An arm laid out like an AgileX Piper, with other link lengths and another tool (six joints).
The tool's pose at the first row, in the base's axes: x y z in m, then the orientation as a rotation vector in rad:
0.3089, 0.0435, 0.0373, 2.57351, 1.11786, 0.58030
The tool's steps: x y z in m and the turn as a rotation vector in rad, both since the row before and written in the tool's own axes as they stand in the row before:
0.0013, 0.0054, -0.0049, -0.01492, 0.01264, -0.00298
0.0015, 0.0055, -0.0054, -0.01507, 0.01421, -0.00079
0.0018, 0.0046, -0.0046, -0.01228, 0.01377, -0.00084
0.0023, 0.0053, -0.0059, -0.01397, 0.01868, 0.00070
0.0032, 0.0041, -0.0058, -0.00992, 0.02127, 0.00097
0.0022, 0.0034, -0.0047, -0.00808, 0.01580, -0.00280
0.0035, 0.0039, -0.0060, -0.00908, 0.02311, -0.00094
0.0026, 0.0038, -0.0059, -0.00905, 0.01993, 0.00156
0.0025, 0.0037, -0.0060, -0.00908, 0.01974, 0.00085
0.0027, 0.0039, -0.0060, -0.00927, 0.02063, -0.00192
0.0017, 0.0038, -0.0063, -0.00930, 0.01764, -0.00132
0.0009, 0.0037, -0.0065, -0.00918, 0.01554, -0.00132
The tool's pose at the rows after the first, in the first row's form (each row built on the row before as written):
0.3109, 0.0413, 0.0441, 2.55860, 1.11700, 0.60276
0.3127, 0.0393, 0.0515, 2.54492, 1.11382, 0.62775
0.3143, 0.0380, 0.0579, 2.53339, 1.11211, 0.65087
0.3159, 0.0368, 0.0659, 2.52108, 1.10908, 0.68147
0.3172, 0.0370, 0.0736, 2.51187, 1.10895, 0.71390
0.3179, 0.0368, 0.0798, 2.50167, 1.11246, 0.73725
0.3188, 0.0373, 0.0877, 2.49102, 1.11552, 0.77112
0.3190, 0.0371, 0.0952, 2.48231, 1.11447, 0.80136
0.3189, 0.0369, 0.1027, 2.47279, 1.11404, 0.83107
0.3189, 0.0366, 0.1103, 2.46061, 1.11683, 0.86114
0.3180, 0.0356, 0.1177, 2.44911, 1.11778, 0.88734
0.3164, 0.0340, 0.1249, 2.43788, 1.11801, 0.91062

